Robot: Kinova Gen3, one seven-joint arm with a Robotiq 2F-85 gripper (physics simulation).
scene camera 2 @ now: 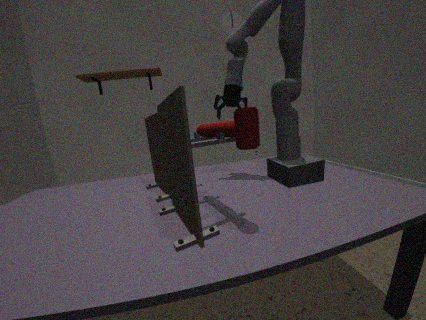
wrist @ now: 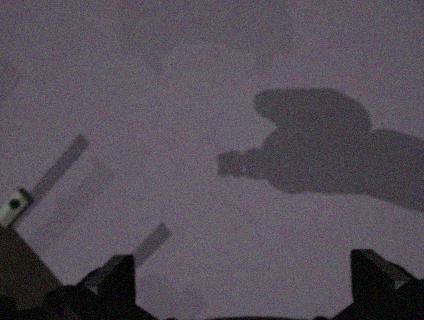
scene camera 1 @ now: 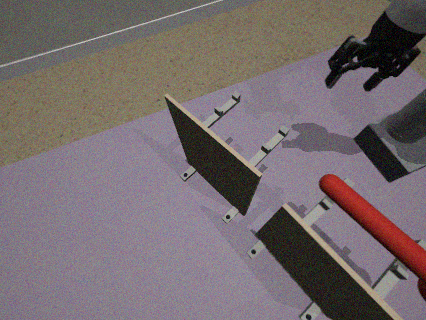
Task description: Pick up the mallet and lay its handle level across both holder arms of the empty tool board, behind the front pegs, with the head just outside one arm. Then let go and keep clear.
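Places are measured from the arm's base along level axes (x ahead, y left, z up), in metres.
Pixels of known places: gripper, fingertip midpoint: (scene camera 2: 229, 120) (wrist: 241, 275) (scene camera 1: 346, 87); arm's base, origin of the base link: (scene camera 2: 287, 157) (scene camera 1: 403, 129).
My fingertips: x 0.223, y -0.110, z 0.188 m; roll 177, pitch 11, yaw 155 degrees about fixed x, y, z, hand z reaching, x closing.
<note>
For each thing: its top centre in the pictures, then the offset to it from my fingertips. "pt": a spot on its surface instead. Level surfaces: height alone.
- mallet's red handle, surface spot: (scene camera 1: 375, 220) pt dy +0.245, dx +0.146, dz -0.010 m
- farther, surface spot: (scene camera 1: 220, 111) pt dy -0.110, dx +0.257, dz -0.045 m
- nearer, surface spot: (scene camera 1: 270, 146) pt dy +0.022, dx +0.198, dz -0.061 m
- table, its level: dz -0.277 m
- holder-arm end, surface spot: (wrist: 12, 207) pt dy -0.115, dx +0.321, dz -0.261 m
The mallet's red handle (scene camera 1: 375, 220) (scene camera 2: 216, 129) lies across the holder arms of the nearer tool board (scene camera 1: 320, 265) (scene camera 2: 172, 160). Its red head (scene camera 2: 246, 128) is outside that board's near arm; in scene camera 1 it is mostly cut off at the right edge. The empty tool board (scene camera 1: 215, 155) stands beyond, and its two pegged holder arms, one farther (scene camera 1: 220, 111) and one nearer (scene camera 1: 270, 146), carry no tool. My gripper (scene camera 1: 350, 85) (scene camera 2: 232, 110) (wrist: 240, 275) is open and empty, high above the table, apart from the mallet and to the right of the empty board in scene camera 1.
The arm's base block (scene camera 1: 390, 150) (scene camera 2: 295, 171) stands on the table (scene camera 1: 100, 225) (scene camera 2: 325, 215). In the wrist view, a holder-arm end (wrist: 12, 207) and part of a board (wrist: 25, 272) show at lower left; I cannot tell which board. A wall shelf (scene camera 2: 120, 75) hangs behind.
</note>
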